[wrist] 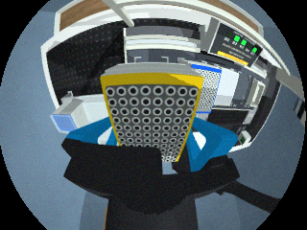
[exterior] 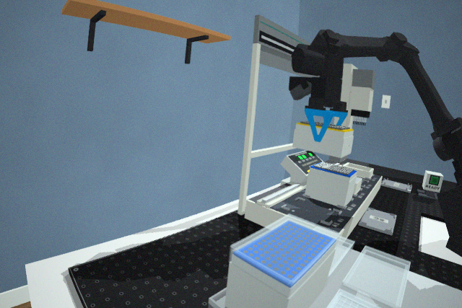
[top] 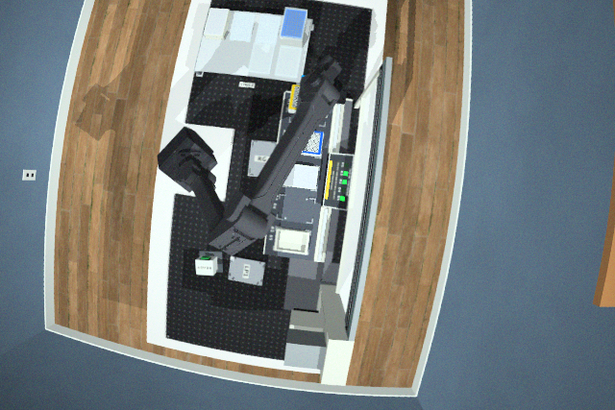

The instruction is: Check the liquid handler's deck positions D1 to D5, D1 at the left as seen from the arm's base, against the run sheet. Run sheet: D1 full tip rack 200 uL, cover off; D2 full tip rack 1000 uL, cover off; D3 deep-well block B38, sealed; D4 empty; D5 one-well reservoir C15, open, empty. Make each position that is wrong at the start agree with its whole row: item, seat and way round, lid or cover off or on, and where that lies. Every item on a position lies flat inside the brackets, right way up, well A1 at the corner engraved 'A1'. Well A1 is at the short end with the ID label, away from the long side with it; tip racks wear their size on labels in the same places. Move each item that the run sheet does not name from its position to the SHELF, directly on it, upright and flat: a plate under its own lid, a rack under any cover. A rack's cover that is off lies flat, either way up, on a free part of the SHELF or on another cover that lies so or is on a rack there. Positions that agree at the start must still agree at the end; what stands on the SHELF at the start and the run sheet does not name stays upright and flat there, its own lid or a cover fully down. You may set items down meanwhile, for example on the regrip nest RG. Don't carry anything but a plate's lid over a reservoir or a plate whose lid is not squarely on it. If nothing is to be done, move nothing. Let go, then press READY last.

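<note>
My gripper is now 10 mm past the yellow-rimmed tip rack and 10 mm below it. Round my hand: frame post 190 mm ahead, 40 mm to the left, 20 mm below; then blue-rimmed tip rack 30 mm behind, 130 mm to the right, 130 mm below; then white deep-well block 40 mm behind, 240 mm to the right, 180 mm below.
</note>
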